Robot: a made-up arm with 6 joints.
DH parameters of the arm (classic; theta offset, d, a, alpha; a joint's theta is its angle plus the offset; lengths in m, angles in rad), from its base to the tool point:
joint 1: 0 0.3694 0 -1.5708
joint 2: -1.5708 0 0.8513 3.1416
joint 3: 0 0 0 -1.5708
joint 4: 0 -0.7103 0 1.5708
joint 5: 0 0.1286 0 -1.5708
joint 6: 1.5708 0 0 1.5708
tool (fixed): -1.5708 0 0 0
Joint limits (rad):
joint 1: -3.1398..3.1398
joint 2: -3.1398..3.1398
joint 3: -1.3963..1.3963
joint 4: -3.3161..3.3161
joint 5: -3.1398..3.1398
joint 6: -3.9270..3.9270
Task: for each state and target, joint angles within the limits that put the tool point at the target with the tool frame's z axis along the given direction. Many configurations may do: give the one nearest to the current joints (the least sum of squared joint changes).
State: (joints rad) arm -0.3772 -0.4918 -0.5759 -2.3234 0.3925 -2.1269
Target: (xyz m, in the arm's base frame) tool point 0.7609 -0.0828 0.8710 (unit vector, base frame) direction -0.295 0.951 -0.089
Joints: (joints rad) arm -0.1903 0.1522 -0.1832 -2.0793 -0.5667 -2.4522
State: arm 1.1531 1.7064 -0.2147 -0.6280 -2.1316 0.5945
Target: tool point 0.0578 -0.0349 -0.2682 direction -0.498 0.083 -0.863
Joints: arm 0.9237 2.1618 -0.5974 -1.0214 -1.5875 1.0012
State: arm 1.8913 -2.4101 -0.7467 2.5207 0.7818 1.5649
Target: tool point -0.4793 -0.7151 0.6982 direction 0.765 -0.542 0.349
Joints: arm 1.1251 -2.0292 -0.3805 2.8798 0.7772 2.1102
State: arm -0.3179 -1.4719 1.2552 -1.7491 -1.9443 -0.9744
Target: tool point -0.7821 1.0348 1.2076 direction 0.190 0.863 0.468
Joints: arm -0.8661 -1.1659 1.3463 -2.1885 -2.2199 -0.4776
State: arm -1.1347 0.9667 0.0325 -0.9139 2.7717 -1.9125
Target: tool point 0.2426 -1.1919 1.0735 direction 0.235 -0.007 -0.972
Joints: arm -1.3600 0.6200 0.8139 -1.4765 2.7474 -1.2190
